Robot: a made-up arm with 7 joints.
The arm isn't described. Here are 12 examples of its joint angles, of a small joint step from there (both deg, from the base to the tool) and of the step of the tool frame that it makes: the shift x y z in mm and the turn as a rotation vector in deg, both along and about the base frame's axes.
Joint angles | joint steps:
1: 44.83 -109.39 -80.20 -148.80 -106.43 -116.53 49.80 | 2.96 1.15 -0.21 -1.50 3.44 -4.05 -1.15
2: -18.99 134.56 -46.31 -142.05 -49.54 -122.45 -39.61 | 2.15 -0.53 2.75 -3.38 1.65 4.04 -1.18
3: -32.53 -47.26 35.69 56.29 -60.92 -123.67 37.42 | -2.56 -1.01 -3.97 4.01 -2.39 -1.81 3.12
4: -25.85 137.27 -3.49 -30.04 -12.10 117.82 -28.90 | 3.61 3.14 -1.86 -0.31 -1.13 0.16 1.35
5: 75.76 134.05 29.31 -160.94 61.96 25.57 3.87 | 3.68 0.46 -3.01 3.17 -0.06 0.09 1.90
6: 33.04 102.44 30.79 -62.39 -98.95 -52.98 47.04 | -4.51 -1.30 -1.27 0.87 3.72 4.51 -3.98
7: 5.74 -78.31 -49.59 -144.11 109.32 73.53 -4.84 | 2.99 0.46 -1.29 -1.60 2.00 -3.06 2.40
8: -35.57 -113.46 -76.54 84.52 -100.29 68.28 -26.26 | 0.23 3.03 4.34 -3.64 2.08 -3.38 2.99
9: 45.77 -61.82 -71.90 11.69 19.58 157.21 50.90 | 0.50 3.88 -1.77 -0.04 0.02 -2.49 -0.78
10: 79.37 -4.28 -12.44 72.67 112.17 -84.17 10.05 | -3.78 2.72 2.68 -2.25 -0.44 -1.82 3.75
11: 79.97 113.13 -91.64 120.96 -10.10 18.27 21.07 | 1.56 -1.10 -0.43 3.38 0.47 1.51 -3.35
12: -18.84 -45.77 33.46 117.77 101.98 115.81 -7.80 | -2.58 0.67 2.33 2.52 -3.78 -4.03 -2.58
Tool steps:
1: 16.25 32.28 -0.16 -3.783 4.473 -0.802
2: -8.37 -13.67 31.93 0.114 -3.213 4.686
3: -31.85 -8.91 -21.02 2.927 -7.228 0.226
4: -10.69 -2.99 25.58 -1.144 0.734 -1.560
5: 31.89 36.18 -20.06 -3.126 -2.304 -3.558
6: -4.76 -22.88 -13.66 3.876 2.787 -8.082
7: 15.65 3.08 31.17 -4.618 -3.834 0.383
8: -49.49 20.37 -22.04 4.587 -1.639 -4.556
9: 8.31 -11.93 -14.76 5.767 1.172 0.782
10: 14.08 -57.06 23.36 3.221 1.161 -2.704
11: 12.16 15.07 2.12 -4.462 -5.237 -5.146
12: -10.00 -8.48 -23.80 -0.504 2.941 2.861
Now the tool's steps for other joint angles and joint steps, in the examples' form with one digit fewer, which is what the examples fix.
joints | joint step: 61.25 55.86 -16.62 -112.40 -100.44 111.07 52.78 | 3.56 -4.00 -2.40 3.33 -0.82 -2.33 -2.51
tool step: -11.5 89.1 76.9 -9.08 -3.84 3.99
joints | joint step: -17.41 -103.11 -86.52 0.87 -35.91 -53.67 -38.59 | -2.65 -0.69 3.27 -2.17 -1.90 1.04 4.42
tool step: 18.0 -3.9 -17.0 2.89 3.47 -10.35
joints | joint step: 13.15 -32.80 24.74 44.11 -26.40 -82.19 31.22 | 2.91 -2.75 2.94 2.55 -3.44 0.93 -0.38
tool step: 5.3 44.3 2.0 -6.90 4.04 -1.08
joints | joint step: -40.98 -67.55 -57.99 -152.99 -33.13 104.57 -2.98 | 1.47 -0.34 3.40 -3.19 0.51 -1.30 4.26
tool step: 39.9 -7.9 -39.1 -0.56 5.32 1.23
